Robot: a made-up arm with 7 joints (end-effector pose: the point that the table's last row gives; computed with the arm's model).
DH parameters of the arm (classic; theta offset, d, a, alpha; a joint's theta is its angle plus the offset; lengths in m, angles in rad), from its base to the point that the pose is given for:
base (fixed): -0.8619 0 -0.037 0
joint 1: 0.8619 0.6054 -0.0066 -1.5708
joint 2: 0 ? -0.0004 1.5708
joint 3: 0 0.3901 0.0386 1.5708
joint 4: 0 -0.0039 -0.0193 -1.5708
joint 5: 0 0.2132 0.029 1.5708
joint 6: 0 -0.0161 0.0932 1.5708
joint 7: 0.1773 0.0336 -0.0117 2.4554
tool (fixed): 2.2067 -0.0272 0 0
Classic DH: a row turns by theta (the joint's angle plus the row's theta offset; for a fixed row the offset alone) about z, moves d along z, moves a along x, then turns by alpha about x.
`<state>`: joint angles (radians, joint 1 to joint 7).
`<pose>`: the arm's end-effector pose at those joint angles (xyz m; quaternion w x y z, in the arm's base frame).
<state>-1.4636 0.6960 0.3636 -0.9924 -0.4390 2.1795 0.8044</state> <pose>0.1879 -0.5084 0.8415 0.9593 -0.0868 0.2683 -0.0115</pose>
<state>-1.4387 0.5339 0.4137 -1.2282 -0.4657 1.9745 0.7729</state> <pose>0.2101 -0.4369 0.8453 0.9341 0.0021 0.3495 0.0734</pose>
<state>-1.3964 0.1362 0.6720 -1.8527 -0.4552 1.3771 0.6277</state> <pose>0.2136 -0.1952 0.8147 0.7157 0.2278 0.5854 0.3053</pose>
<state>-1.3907 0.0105 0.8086 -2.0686 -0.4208 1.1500 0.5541</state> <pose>0.1866 -0.1084 0.7965 0.5775 0.3045 0.6678 0.3575</pose>
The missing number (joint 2, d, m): 0.0414
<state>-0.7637 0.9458 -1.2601 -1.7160 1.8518 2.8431 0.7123</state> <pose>0.0322 -0.4082 0.7621 0.6859 -0.1470 -0.1648 -0.6934</pose>
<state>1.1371 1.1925 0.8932 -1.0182 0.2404 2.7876 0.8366</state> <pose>-0.0095 0.6683 0.6777 0.3178 0.3282 0.0479 0.8883</pose>
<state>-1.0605 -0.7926 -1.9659 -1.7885 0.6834 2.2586 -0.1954</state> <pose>-0.4267 0.1720 0.7500 0.7504 -0.2165 -0.2020 -0.5910</pose>
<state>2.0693 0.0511 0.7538 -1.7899 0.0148 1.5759 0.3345</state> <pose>-0.3577 0.0982 0.8593 0.6169 0.3766 -0.0944 -0.6846</pose>
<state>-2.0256 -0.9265 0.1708 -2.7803 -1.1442 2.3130 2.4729</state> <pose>0.0449 -0.0111 0.7616 0.5619 -0.1943 0.2416 -0.7669</pose>
